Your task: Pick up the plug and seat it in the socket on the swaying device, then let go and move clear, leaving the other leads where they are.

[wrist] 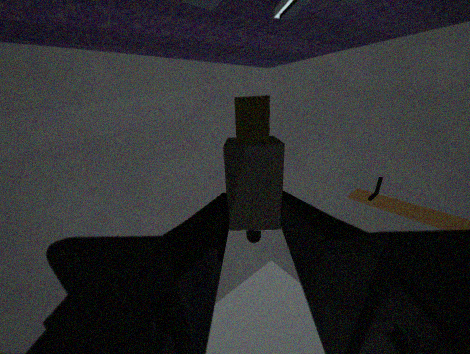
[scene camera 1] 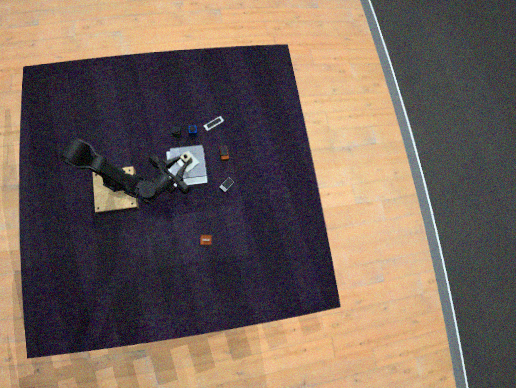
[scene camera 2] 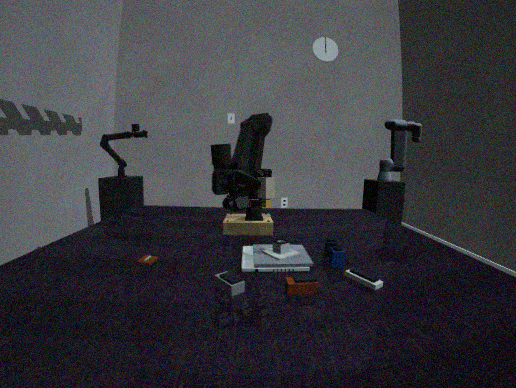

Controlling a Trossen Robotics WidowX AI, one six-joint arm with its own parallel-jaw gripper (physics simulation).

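Note:
The plug point(scene camera 2: 268, 187) point(wrist: 254, 185) has a beige block body and a yellow tip. My gripper point(scene camera 1: 183, 163) point(wrist: 253, 198) is shut on its body. In the scene camera 2 view the plug is partly hidden behind the arm, its yellow tip down, well above mat height. The device is a white square plate point(scene camera 1: 195, 162) point(scene camera 2: 269, 254) with a raised socket block point(scene camera 2: 281, 246), on a grey slab point(scene camera 1: 198, 174) point(scene camera 2: 302, 260). In the scene camera 1 view the gripper overlaps the slab, so plug and socket are hard to separate. Other leads cannot be made out.
A blue block point(scene camera 1: 193, 130) point(scene camera 2: 338, 258) and a black block point(scene camera 1: 176, 131) lie behind the slab. A white frame point(scene camera 1: 206, 128) point(scene camera 2: 374, 285), an orange block point(scene camera 1: 224, 154) point(scene camera 2: 301, 286) and a grey block point(scene camera 1: 224, 188) point(scene camera 2: 237, 287) lie around it. A flat orange piece point(scene camera 1: 206, 243) lies apart.

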